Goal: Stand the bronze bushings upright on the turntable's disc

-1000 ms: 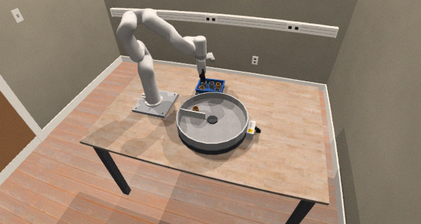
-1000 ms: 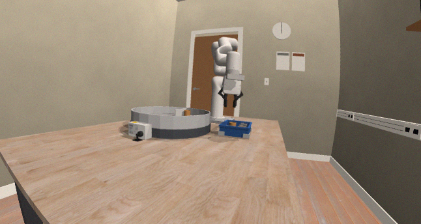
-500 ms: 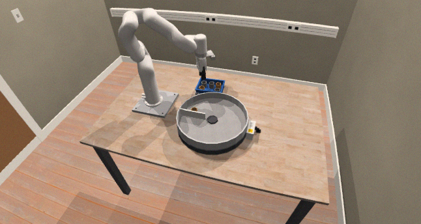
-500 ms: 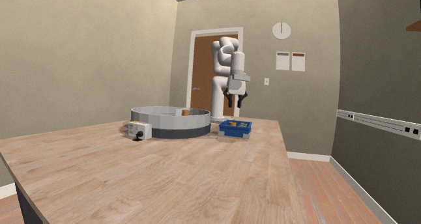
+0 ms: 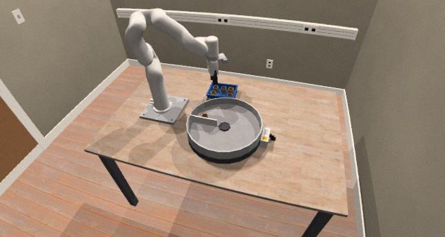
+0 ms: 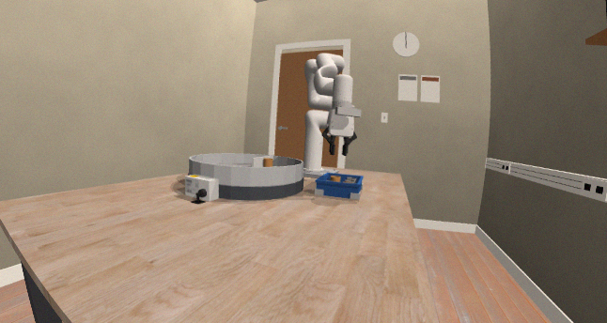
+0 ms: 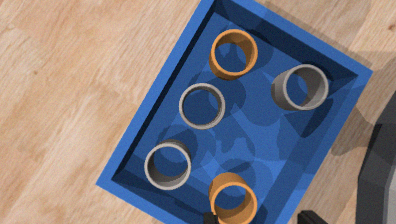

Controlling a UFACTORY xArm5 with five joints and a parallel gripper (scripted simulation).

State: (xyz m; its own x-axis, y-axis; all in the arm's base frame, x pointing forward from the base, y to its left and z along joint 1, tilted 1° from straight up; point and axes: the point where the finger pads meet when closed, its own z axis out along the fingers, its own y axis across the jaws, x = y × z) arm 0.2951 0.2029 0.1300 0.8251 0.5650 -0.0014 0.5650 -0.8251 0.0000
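Right now the blue crate is 12 cm below my hand, 5 cm ahead of it and 3 cm to the left of it. The rest, counted from my hand: grey turntable disc: 30 cm to the right, 16 cm ahead, 9 cm below.
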